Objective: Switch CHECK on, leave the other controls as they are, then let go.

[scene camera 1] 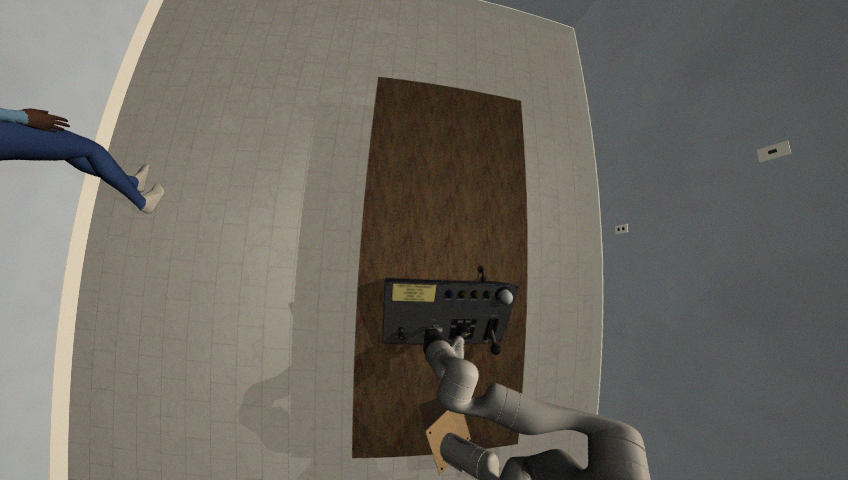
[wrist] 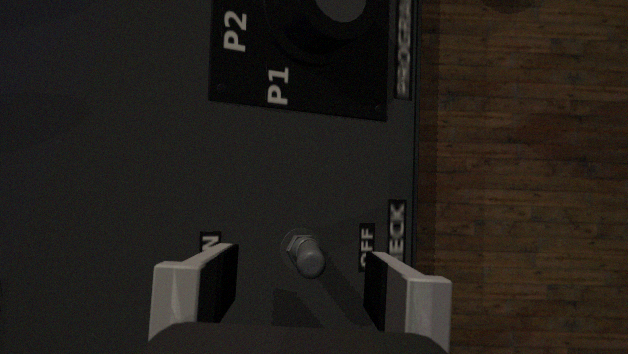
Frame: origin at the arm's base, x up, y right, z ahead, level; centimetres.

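Seen in the pictures: gripper, fingertip midpoint: [scene camera 1: 434, 333] [wrist: 301, 275]; arm's base at its link origin: [scene camera 1: 448, 445].
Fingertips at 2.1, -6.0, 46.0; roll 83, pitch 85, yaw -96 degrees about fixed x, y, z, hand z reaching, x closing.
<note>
Offsets run from my fingertips to a thing's top centre, as dx, dy, dz. "*": to the spot under its first point. Level surfaces: height alone.
The CHECK switch @(* -0.2, +0.7, -0.4) [wrist: 309, 257] is a small grey metal toggle on the dark control panel [scene camera 1: 410, 315] [wrist: 100, 175]. Its tip lies slightly to the OFF side of its base in the wrist view. The ON label @(* -3.1, +1.1, +4.2) [wrist: 210, 241] is partly hidden by the left finger, and the OFF label @(* -6.8, +0.3, -3.5) [wrist: 366, 245] is partly hidden by the right finger. My gripper [wrist: 301, 275] [scene camera 1: 433, 328] is open, with its fingers on the ON and OFF sides of the toggle and a gap to it on each side. In the scene view the gripper and arm hide the toggle.
The PROGRAM knob @(-1.2, +12.3, -1.3) [scene camera 1: 464, 330] [wrist: 341, 7] is close beside the gripper. A black-ball lever @(+2.2, +24.0, -7.8) [scene camera 1: 495, 349], a white round knob @(* +6.4, +24.8, +13.4) [scene camera 1: 505, 296], a row of lamps @(* +3.6, +14.1, +14.2) [scene camera 1: 474, 294], a yellow label @(* +2.0, -7.6, +15.3) [scene camera 1: 413, 292] and the MODE control @(-0.6, -11.6, +0.0) [scene camera 1: 401, 333] are on the panel. The panel stands on a wooden table @(dx -14.4) [scene camera 1: 440, 178].
</note>
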